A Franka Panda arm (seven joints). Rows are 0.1 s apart.
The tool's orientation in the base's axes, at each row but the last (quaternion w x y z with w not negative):
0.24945 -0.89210 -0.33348 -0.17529
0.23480 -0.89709 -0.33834 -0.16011
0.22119 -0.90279 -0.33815 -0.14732
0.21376 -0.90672 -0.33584 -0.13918
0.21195 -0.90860 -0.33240 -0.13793
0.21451 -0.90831 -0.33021 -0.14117
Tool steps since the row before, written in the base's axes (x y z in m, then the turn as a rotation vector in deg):
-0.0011 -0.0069 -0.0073 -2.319 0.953 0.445
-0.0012 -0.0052 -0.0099 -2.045 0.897 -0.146
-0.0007 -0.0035 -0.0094 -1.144 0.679 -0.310
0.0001 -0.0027 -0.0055 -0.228 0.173 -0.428
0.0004 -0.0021 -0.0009 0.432 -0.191 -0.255
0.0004 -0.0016 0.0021 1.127 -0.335 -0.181
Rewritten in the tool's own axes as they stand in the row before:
-0.0078 0.0062 0.0019 -0.964 -2.351 -0.166
-0.0080 0.0057 0.0054 -1.060 -1.942 0.335
-0.0063 0.0047 0.0062 -0.591 -1.137 0.472
-0.0036 0.0035 0.0035 -0.242 -0.145 0.431
-0.0012 0.0020 -0.0002 0.116 0.493 0.179
0.0003 0.0007 -0.0025 0.584 1.029 0.125

